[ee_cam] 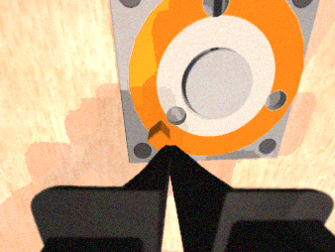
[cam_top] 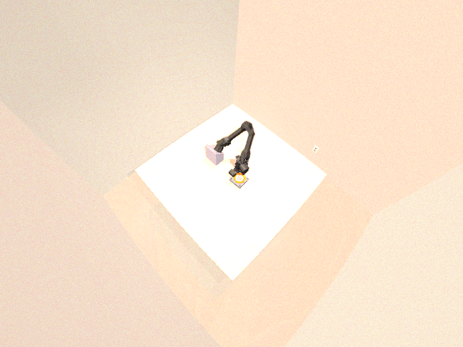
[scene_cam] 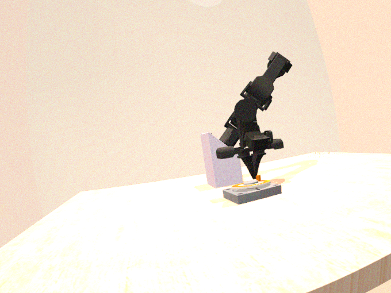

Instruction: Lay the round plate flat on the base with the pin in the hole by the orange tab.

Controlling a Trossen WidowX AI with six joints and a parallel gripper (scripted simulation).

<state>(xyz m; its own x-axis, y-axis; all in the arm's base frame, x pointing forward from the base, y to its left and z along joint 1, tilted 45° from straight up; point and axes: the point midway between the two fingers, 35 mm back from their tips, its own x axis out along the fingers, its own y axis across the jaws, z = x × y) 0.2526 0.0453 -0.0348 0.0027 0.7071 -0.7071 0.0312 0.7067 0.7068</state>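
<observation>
Right now the round plate is 3 cm ahead of my gripper tip and 1 cm to the right of it. Round my gripper tip: grey square base: 4 cm ahead, 3 cm to the right, 1 cm below.
</observation>
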